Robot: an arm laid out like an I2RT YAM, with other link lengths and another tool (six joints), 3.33 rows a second.
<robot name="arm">
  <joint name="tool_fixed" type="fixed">
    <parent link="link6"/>
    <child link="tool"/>
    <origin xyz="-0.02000 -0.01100 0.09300" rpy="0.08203 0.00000 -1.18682"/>
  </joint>
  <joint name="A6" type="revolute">
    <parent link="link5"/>
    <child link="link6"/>
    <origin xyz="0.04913 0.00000 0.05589" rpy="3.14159 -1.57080 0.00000"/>
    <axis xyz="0 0 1"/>
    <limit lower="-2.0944" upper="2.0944"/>
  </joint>
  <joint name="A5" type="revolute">
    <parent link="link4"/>
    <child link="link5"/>
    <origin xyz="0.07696 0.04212 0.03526" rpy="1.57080 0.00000 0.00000"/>
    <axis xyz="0 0 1"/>
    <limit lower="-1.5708" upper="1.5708"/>
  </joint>
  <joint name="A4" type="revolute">
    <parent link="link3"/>
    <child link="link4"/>
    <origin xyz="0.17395 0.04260 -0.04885"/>
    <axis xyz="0 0 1"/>
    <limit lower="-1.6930" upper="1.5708"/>
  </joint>
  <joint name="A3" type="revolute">
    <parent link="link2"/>
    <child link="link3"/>
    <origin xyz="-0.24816 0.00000 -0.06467" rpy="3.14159 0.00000 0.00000"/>
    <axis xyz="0 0 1"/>
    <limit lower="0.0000" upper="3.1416"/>
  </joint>
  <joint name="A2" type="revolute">
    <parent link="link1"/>
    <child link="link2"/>
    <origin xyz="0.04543 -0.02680 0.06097" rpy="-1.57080 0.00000 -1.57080"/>
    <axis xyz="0 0 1"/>
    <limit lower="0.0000" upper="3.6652"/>
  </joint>
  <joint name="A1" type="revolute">
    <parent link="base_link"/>
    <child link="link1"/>
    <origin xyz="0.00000 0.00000 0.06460" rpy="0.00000 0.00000 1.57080"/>
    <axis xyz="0 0 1"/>
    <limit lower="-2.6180" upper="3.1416"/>
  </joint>
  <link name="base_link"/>
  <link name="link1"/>
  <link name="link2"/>
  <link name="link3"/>
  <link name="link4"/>
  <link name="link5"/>
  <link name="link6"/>
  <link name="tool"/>
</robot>
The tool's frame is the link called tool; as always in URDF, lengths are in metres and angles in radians.
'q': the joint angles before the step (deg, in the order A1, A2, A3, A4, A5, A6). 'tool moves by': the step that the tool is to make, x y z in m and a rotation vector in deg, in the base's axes. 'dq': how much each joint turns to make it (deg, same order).
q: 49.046 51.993 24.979 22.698 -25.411 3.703
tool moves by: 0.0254 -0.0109 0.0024 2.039 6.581 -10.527
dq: 0.021 0.054 1.725 -1.807 10.049 7.559
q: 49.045 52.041 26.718 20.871 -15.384 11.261
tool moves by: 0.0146 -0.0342 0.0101 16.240 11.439 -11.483
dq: 0.024 -5.718 -5.376 7.820 11.492 19.598
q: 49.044 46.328 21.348 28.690 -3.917 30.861
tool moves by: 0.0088 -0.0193 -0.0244 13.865 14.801 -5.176
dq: 0.059 -0.710 -6.811 7.076 6.771 19.818
